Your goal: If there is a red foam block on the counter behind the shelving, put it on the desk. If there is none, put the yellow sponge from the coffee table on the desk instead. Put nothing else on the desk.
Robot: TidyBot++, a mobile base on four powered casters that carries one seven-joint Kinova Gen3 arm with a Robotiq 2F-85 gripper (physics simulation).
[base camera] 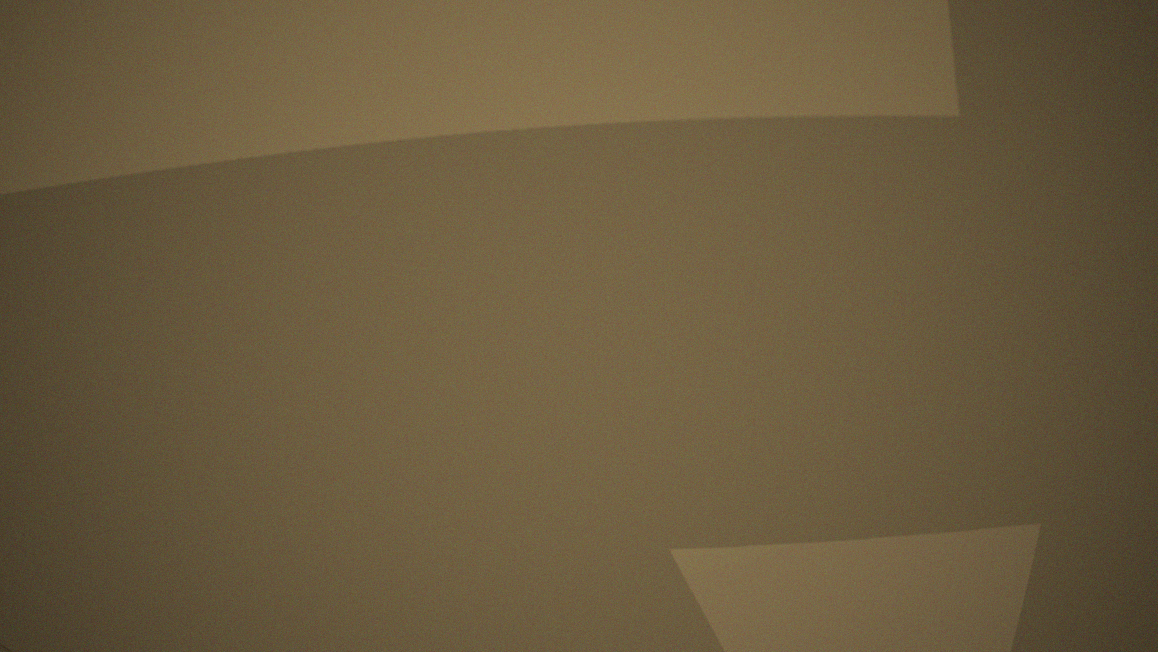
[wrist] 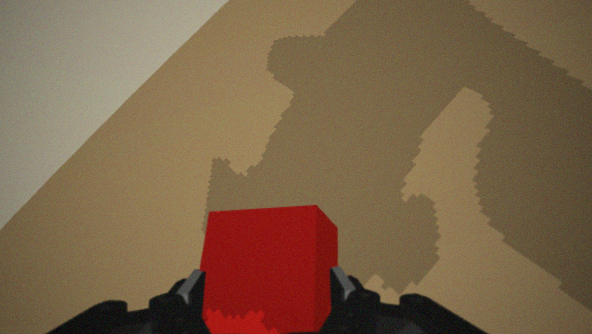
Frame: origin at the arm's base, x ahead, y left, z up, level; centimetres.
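Seen in the pictures: gripper, fingertip midpoint: [wrist: 268,286].
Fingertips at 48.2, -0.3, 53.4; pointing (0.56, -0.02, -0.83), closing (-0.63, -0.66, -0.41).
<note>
A point is followed by its place in that frame, as x, y, z.
A red foam block [wrist: 260,255] {48.6, -1.6, 55.9} is at the bottom middle of the wrist view, on or just above a tan counter top [wrist: 150,165] {64.4, 1.2, 51.4}; its underside is hidden, so I cannot tell whether it touches. My gripper [wrist: 268,286] {48.2, -0.3, 53.4} is shut on the block, with one finger against its left side and the other against its right side. The desk, the coffee table and the yellow sponge do not show in either view.
The counter's straight edge runs diagonally across the upper left of the wrist view, with a pale grey surface beyond it. Jagged dark shadows lie across the counter. A plain brown surface [base camera: 486,340] {16.8, 1.4, -9.8} with lighter patches fills the base camera view.
</note>
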